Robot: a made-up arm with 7 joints. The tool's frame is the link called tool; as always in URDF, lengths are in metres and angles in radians.
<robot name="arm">
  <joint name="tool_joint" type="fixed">
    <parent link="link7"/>
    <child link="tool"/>
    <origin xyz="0 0 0" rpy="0 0.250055 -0.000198"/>
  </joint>
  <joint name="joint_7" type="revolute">
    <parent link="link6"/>
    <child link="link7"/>
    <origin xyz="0.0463 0 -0.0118" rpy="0 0 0"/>
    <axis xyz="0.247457 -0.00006 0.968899"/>
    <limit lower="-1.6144" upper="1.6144"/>
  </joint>
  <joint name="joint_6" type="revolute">
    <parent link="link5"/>
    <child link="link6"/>
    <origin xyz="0.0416 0 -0.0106" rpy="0 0 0"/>
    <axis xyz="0.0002 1 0.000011"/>
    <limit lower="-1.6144" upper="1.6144"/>
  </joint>
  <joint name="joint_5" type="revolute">
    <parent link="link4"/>
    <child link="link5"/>
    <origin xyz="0.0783 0.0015 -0.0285" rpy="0 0 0"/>
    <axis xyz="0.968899 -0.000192 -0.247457"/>
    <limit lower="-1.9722" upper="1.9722"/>
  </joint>
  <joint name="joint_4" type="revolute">
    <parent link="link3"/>
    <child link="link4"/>
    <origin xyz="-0.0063 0 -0.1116" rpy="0 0 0"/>
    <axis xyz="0.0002 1 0.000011"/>
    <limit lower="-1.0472" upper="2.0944"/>
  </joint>
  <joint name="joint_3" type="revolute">
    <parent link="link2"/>
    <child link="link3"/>
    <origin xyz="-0.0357 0.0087 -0.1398" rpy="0 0 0"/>
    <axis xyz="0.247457 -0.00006 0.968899"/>
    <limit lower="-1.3" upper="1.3"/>
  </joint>
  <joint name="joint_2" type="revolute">
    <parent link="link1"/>
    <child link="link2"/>
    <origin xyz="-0.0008 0.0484 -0.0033" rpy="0 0 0"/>
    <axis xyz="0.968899 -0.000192 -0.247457"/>
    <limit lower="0" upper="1.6"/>
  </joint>
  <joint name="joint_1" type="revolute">
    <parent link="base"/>
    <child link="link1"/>
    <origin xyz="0 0 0" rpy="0 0 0"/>
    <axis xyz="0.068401 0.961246 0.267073"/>
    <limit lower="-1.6" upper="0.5"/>
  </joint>
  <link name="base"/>
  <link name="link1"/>
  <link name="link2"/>
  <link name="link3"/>
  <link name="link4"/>
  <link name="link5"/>
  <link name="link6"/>
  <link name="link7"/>
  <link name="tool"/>
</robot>
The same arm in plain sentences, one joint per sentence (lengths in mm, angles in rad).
The arm has seven revolute joints in a row. What follows holds with every joint at zero, and every direction is one of the base frame's.
The first joint is mounted at the same point as the base frame's origin and rotates about the direction (0.068403, 0.961235, 0.26711), from -1.6 to 0.5 rad.
The second joint is mounted 0.8 mm along -x and 48.4 mm along +y and 3.3 mm along -z from the first joint and rotates about the direction (0.968889, -0.0002, -0.247497), from 0 to 1.6 rad.
The third joint is mounted 35.7 mm along -x and 8.7 mm along +y and 139.8 mm along -z from the second joint and rotates about the direction (0.247497, -0.0001, 0.968889), from -1.3 to 1.3 rad.
The fourth joint is mounted 6.3 mm along -x and 111.6 mm along -z from the third joint and rotates about the direction (0.0002, 1, 0), from -1.0472 to 2.0944 rad.
The fifth joint is mounted 78.3 mm along +x and 1.5 mm along +y and 28.5 mm along -z from the fourth joint and rotates about the direction (0.968889, -0.0002, -0.247497), from -1.9722 to 1.9722 rad.
The sixth joint is mounted 41.6 mm along +x and 10.6 mm along -z from the fifth joint and rotates about the direction (0.0002, 1, 0), from -1.6144 to 1.6144 rad.
The seventh joint is mounted 46.3 mm along +x and 11.8 mm along -z from the sixth joint and rotates about the direction (0.247497, -0.0001, 0.968889), from -1.6144 to 1.6144 rad.
The tool frame, which is the frame that the pose is given for, is mounted at the same point as the seventh joint; its axes are the base frame's turned by roll 0, pitch 0.2501 and yaw -0.0002 rad (as in URDF: about the fixed x, then y, then z).

